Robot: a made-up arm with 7 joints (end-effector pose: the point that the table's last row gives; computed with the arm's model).
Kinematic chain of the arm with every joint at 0, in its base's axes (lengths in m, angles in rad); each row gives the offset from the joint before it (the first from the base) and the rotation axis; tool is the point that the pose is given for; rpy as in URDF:
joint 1: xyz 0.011 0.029 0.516 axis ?
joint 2: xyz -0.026 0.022 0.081 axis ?
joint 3: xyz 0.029 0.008 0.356 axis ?
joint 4: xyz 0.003 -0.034 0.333 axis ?
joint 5: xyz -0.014 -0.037 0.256 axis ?
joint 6: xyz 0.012 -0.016 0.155 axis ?
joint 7: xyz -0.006 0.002 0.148 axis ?
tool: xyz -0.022 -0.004 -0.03 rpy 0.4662 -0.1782 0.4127
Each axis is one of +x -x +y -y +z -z.
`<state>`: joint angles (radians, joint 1 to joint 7).
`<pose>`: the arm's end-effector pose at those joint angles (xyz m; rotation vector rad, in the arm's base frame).
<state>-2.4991 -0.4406 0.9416 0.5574 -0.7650 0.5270 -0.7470</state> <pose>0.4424 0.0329 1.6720 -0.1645 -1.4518 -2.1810</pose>
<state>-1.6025 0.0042 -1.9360 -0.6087 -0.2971 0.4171 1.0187</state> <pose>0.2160 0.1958 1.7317 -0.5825 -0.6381 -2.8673</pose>
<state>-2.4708 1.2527 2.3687 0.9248 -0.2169 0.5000 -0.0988</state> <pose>-0.4746 0.6983 1.2321 -0.0883 0.5245 0.1474</pose>
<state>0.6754 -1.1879 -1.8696 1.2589 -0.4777 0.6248 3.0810</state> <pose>-0.2691 0.9163 0.8076 -2.0008 -1.5801 -0.6679</pose>
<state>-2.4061 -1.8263 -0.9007 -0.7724 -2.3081 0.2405 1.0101</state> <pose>0.9597 -0.4110 0.1709 -0.0285 2.1745 -0.4535</pose>
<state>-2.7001 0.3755 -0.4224 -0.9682 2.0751 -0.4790 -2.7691</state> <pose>0.0887 0.1951 1.6312 -0.1402 -0.0952 -2.1626</pose>
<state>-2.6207 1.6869 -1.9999 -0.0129 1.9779 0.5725 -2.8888</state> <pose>-0.9870 0.5670 0.2697 -0.5803 -2.1939 0.4119</pose>
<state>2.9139 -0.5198 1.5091 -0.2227 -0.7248 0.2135 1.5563</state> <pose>0.6720 0.0387 1.6301 0.7693 0.5051 1.3048</pose>
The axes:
joint 1: -z
joint 2: +y
joint 3: -z
joint 4: +y
joint 5: -z
joint 6: +y
joint 7: -z

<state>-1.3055 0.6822 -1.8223 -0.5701 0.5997 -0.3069 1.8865</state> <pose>0.4637 0.7285 1.3639 0.5594 1.0097 0.3892</pose>
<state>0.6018 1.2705 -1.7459 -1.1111 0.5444 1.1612 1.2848</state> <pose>0.6278 -0.7884 0.6770 1.3413 1.3323 -0.3236</pose>
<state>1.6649 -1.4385 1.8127 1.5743 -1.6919 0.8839 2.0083</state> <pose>-0.3689 0.8169 0.6340 0.8895 -1.2914 -1.4560</pose>
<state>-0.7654 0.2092 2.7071 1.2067 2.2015 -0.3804 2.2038</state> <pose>-0.0978 -0.2569 1.5373 1.7472 -0.4409 0.4165</pose>
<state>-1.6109 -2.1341 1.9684 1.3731 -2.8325 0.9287 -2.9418</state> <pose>0.4049 -0.6559 -0.0193 2.3720 0.6139 0.0810</pose>
